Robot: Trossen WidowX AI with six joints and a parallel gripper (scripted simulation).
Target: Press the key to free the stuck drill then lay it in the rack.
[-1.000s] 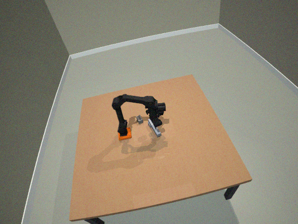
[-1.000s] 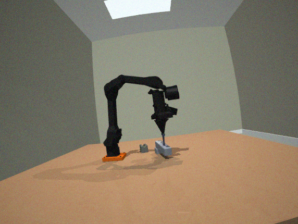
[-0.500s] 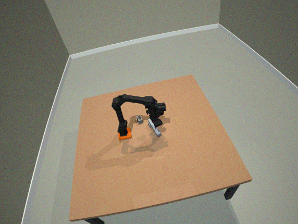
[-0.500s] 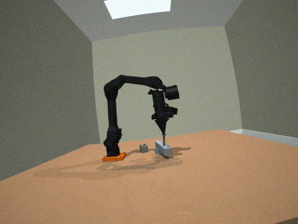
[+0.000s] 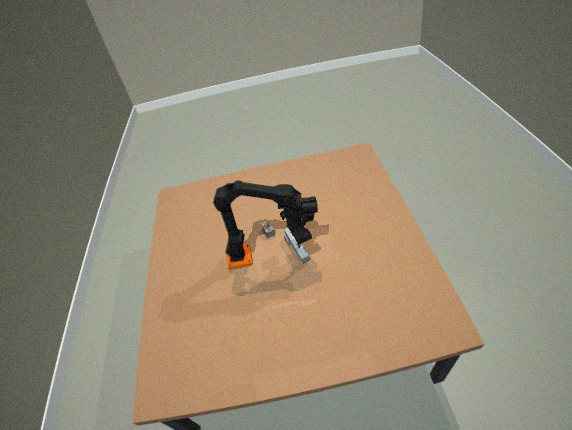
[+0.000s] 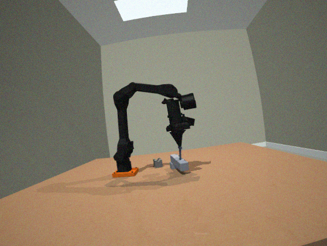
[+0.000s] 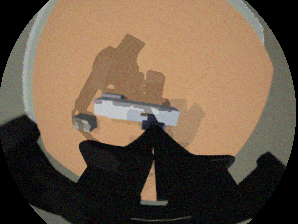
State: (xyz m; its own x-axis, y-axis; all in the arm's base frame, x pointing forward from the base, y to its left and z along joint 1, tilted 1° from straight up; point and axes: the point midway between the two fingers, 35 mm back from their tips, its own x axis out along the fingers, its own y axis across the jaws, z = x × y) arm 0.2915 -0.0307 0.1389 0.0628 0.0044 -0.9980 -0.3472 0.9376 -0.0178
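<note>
Right now my gripper tip is 3 cm above the blue key. Also, from my gripper tip: light grey-blue block 2 cm behind, 4 cm to the left, 8 cm below; then rack 15 cm behind, 17 cm to the left, 10 cm below; then drill 3 cm behind, 5 cm to the left, 7 cm below.
</note>
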